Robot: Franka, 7 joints.
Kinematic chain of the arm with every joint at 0, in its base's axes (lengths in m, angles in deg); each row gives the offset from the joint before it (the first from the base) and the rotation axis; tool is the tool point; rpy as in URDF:
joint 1: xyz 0 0 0.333 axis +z
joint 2: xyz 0 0 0 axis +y
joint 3: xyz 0 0 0.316 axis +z
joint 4: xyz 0.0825 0 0 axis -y
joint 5: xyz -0.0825 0 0.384 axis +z
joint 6: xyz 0 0 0 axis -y
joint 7: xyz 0.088 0 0 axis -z
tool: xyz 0 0 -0.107 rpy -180 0 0
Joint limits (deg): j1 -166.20..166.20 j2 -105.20..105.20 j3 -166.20..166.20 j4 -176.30..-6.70 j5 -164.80..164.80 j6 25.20..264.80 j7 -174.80..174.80
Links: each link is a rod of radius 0.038 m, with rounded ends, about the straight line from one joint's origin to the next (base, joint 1, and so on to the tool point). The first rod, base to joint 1, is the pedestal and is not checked.
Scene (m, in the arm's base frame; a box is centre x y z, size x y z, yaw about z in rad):
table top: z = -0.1
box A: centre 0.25 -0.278 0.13 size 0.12 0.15 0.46 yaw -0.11
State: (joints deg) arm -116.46 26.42 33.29 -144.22 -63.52 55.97 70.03
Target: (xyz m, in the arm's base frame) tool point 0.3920 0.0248 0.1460
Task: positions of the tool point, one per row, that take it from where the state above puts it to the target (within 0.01 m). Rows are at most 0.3 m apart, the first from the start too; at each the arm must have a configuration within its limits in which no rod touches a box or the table.
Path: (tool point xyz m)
1: -0.1041 -0.4138 0.2886
2: -0.1309 -0.4697 0.4450
3: -0.1503 -0.4583 0.6302
4: -0.1708 -0.3684 0.8096
5: 0.0134 -0.5066 0.6539
6: 0.2161 -0.5091 0.4759
7: 0.3783 -0.3862 0.3158
8: 0.4582 -0.1824 0.2059
9: 0.4434 -0.1109 0.1704
10: 0.4208 -0.0406 0.1508
11: 0.3920 0.0248 0.1460

